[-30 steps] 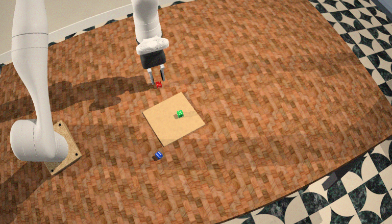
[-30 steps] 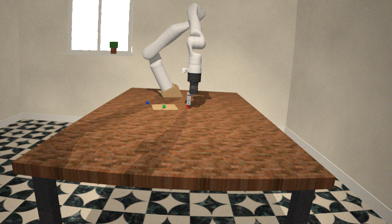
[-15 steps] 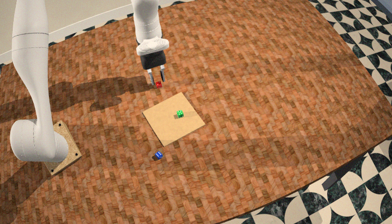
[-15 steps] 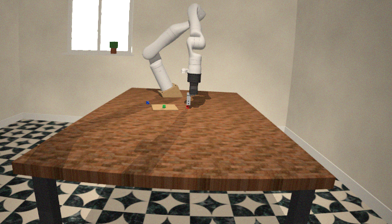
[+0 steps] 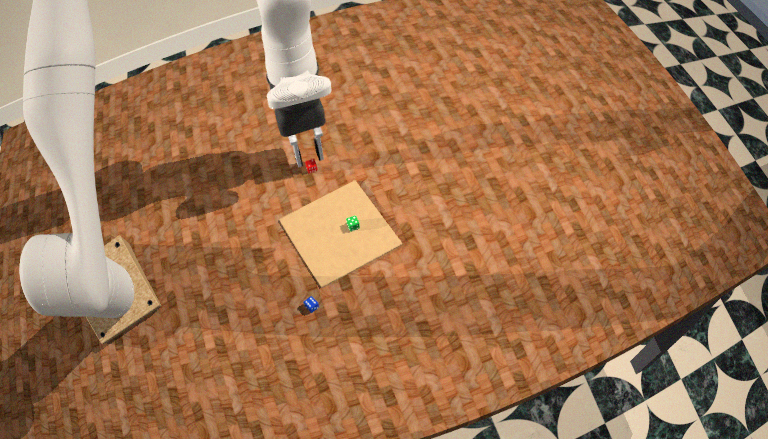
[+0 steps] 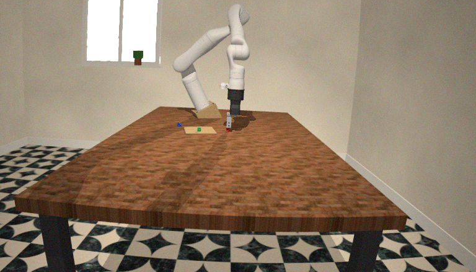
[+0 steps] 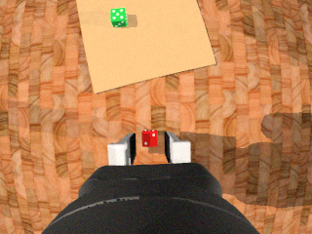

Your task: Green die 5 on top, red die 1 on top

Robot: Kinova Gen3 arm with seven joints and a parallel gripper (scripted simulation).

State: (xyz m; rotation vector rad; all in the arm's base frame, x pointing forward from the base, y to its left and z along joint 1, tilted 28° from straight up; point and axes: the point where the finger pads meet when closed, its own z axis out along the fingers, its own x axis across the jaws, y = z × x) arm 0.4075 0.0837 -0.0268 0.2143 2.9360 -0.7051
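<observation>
The red die is 30 mm below my hand. Also, from my hand: tan mat 140 mm to the right, 40 mm below, 20 mm behind; then green die 140 mm to the right, 30 mm below, 10 mm ahead; then blue die 230 mm to the right, 110 mm behind, 30 mm below.
</observation>
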